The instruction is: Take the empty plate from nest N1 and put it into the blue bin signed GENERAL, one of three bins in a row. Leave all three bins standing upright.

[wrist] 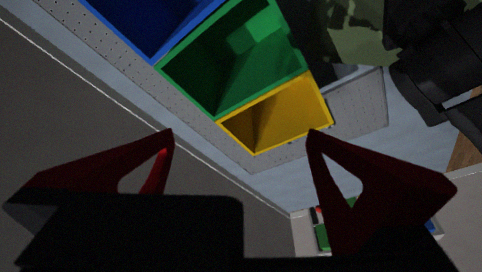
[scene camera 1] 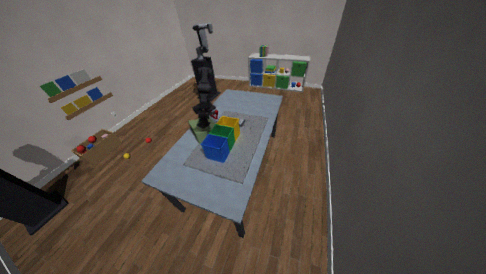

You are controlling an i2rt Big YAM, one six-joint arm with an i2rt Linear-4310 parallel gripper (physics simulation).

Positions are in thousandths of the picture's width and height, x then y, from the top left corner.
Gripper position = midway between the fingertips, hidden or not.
In view: my gripper (wrist: 499, 502), a yellow bin (wrist: 592, 417) and a green bin (wrist: 468, 226).
